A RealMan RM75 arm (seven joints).
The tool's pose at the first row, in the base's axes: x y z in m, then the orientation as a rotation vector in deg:
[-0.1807 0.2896 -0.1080 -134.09 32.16 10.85]
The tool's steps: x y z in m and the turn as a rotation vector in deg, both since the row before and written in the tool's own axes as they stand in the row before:
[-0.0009 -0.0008 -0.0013 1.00 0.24 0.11]
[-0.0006 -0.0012 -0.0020 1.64 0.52 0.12]
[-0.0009 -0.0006 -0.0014 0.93 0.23 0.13]
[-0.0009 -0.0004 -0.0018 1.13 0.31 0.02]
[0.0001 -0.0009 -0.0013 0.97 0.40 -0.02]
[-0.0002 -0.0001 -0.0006 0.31 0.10 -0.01]
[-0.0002 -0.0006 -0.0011 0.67 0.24 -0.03]
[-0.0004 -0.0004 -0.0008 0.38 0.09 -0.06]
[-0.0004 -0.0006 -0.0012 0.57 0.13 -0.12]
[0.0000 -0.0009 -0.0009 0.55 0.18 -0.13]
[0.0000 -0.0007 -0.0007 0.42 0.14 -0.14]
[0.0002 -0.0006 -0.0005 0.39 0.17 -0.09]
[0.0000 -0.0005 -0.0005 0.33 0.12 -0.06]
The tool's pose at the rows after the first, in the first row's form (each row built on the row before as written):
[-0.1812 0.2895 -0.1063 -133.15 32.38 10.30]
[-0.1813 0.2891 -0.1039 -131.64 32.72 9.24]
[-0.1819 0.2888 -0.1023 -130.75 32.95 8.74]
[-0.1826 0.2881 -0.1005 -129.71 33.08 8.04]
[-0.1822 0.2877 -0.0990 -128.85 33.22 7.27]
[-0.1824 0.2874 -0.0985 -128.57 33.24 7.06]
[-0.1824 0.2870 -0.0973 -127.97 33.30 6.57]
[-0.1827 0.2868 -0.0964 -127.63 33.26 6.32]
[-0.1829 0.2864 -0.0951 -127.13 33.16 5.94]
[-0.1826 0.2862 -0.0939 -126.66 33.08 5.50]
[-0.1824 0.2861 -0.0929 -126.31 32.97 5.14]
[-0.1820 0.2860 -0.0922 -125.98 32.94 4.79]
[-0.1819 0.2859 -0.0915 -125.70 32.92 4.53]

